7 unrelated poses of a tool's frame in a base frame.
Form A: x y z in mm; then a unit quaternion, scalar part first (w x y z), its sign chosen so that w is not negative.
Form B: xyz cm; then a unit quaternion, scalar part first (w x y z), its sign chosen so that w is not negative. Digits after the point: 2 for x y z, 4 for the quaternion.
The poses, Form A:
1: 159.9, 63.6, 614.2, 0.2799, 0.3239, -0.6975, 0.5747
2: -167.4, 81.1, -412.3, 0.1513, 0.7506, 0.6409, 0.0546
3: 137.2, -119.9, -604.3, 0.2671, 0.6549, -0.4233, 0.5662
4: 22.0, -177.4, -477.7, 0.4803, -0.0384, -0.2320, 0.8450
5: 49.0, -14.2, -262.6, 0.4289, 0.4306, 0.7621, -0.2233
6: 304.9, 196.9, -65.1, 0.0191, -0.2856, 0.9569, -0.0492
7: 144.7, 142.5, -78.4, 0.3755, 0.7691, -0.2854, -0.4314
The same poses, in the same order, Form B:
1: 15.99, 6.36, 61.42, 0.2799, 0.3239, -0.6975, 0.5747
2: -16.74, 8.11, -41.23, 0.1513, 0.7506, 0.6409, 0.0546
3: 13.72, -11.99, -60.43, 0.2671, 0.6549, -0.4233, 0.5662
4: 2.20, -17.74, -47.77, 0.4803, -0.0384, -0.2320, 0.8450
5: 4.90, -1.42, -26.26, 0.4289, 0.4306, 0.7621, -0.2233
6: 30.49, 19.69, -6.51, 0.0191, -0.2856, 0.9569, -0.0492
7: 14.47, 14.25, -7.84, 0.3755, 0.7691, -0.2854, -0.4314
